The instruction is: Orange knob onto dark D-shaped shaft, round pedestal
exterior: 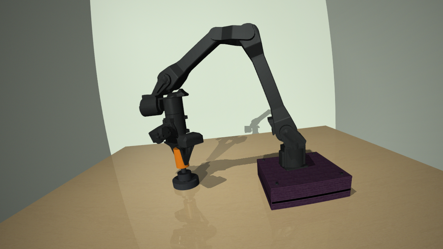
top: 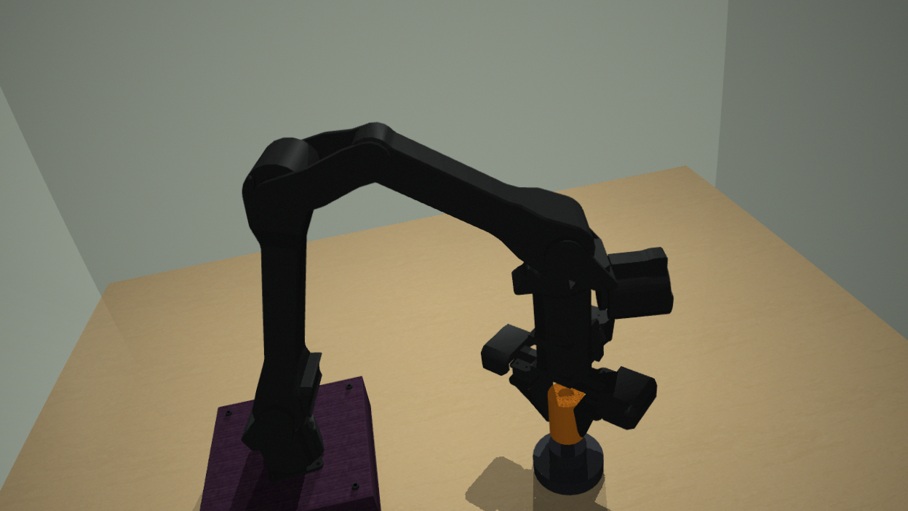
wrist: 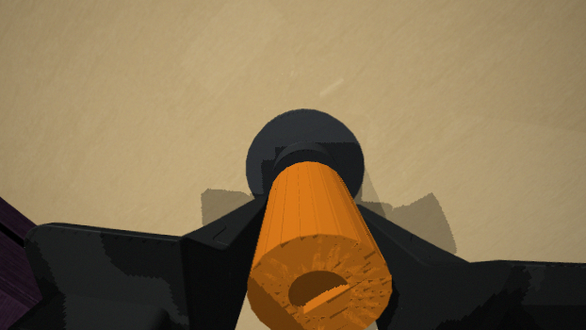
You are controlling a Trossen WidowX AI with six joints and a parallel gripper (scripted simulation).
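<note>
My gripper tip is 4 cm above the round pedestal. Also, from my gripper tip: orange knob: 2 cm above.
</note>
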